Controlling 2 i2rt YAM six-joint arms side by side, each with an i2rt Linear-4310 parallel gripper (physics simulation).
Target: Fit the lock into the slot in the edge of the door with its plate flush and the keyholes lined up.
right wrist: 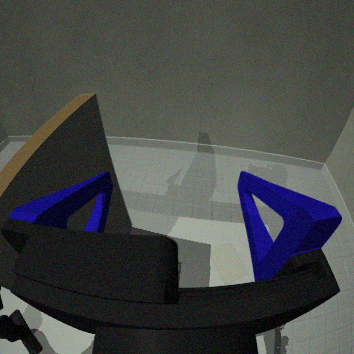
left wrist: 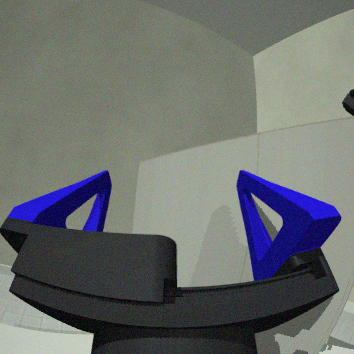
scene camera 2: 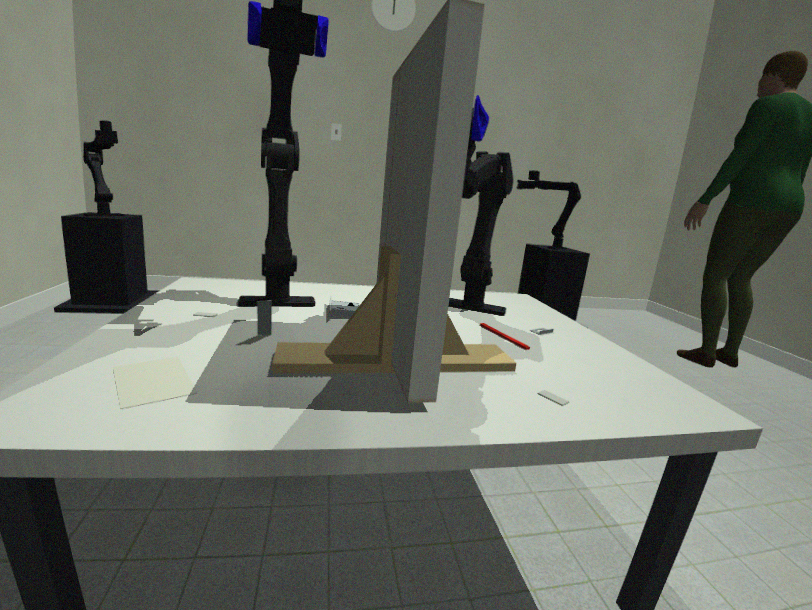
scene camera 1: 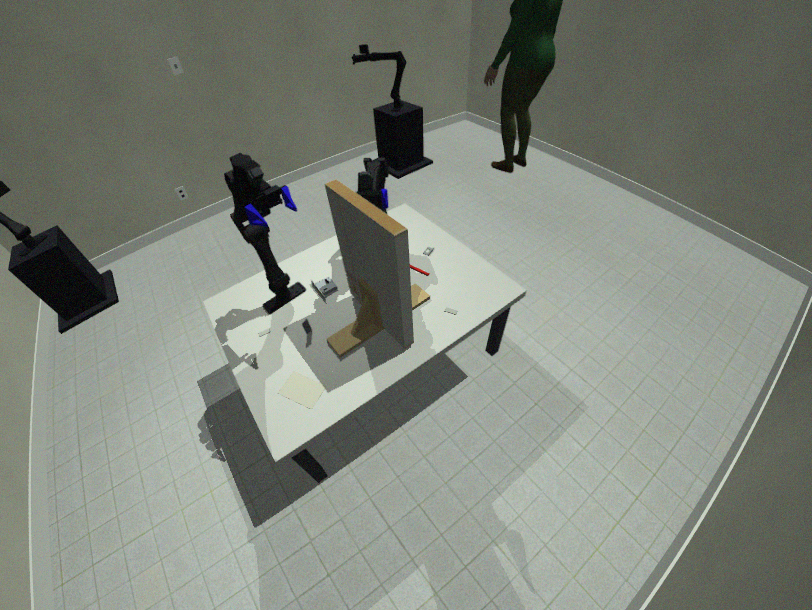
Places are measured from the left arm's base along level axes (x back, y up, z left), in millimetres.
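Pixels of known places: left gripper, fingertip midpoint: [left wrist: 173,177] [scene camera 1: 369,196]; right gripper, fingertip midpoint: [right wrist: 174,178] [scene camera 2: 290,24] [scene camera 1: 282,217]; left arm's base, origin of the base link: [right wrist: 24,332] [scene camera 2: 472,307]; right arm's base, origin of the base link: [scene camera 2: 277,302] [scene camera 1: 284,298].
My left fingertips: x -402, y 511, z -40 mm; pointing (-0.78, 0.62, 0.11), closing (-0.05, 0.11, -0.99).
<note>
For each thing: its top centre in the pictures, then the offset to it from my left fingertips.
- lock, middle of its top: [scene camera 2: 345,303] [scene camera 1: 324,284] dx +123, dy -485, dz -255 mm
- tall grey door, middle of its top: [left wrist: 200,151] [right wrist: 30,144] [scene camera 2: 426,49] [scene camera 1: 361,203] dx -104, dy +41, dz -25 mm
- small grey plate, middle of its top: [scene camera 2: 264,300] [scene camera 1: 304,321] dx -121, dy -435, dz -323 mm
- red stick, middle of its top: [scene camera 2: 503,334] [scene camera 1: 413,267] dx +176, dy -505, dz +155 mm
- cream sheet, middle of its top: [scene camera 2: 152,379] [scene camera 1: 302,389] [right wrist: 227,261] dx -381, dy -510, dz -341 mm
The lock [scene camera 1: 323,286] [scene camera 2: 343,308], a small metallic box, lies on the table behind the door in scene camera 2 and left of it in scene camera 1. The tall grey door [scene camera 1: 374,262] [scene camera 2: 426,196] [right wrist: 65,165] stands upright in a wooden stand [scene camera 1: 347,339] [scene camera 2: 305,359]; no slot can be made out in its edge. My right gripper [scene camera 1: 280,217] [scene camera 2: 287,30] [right wrist: 174,178] is open and empty, high above the table. My left gripper [left wrist: 173,177] is open and empty, partly hidden behind the door in both scene views. A pale panel, apparently the door's face, shows beyond its fingers.
A small grey plate [scene camera 1: 307,331] [scene camera 2: 263,318] stands upright near the stand. A red stick [scene camera 1: 418,269] [scene camera 2: 504,336], a cream sheet [scene camera 1: 300,390] [scene camera 2: 150,382] [right wrist: 230,262] and small flat pieces [scene camera 1: 450,311] [scene camera 2: 553,397] lie on the table. A person [scene camera 1: 528,72] [scene camera 2: 754,183] stands beyond.
</note>
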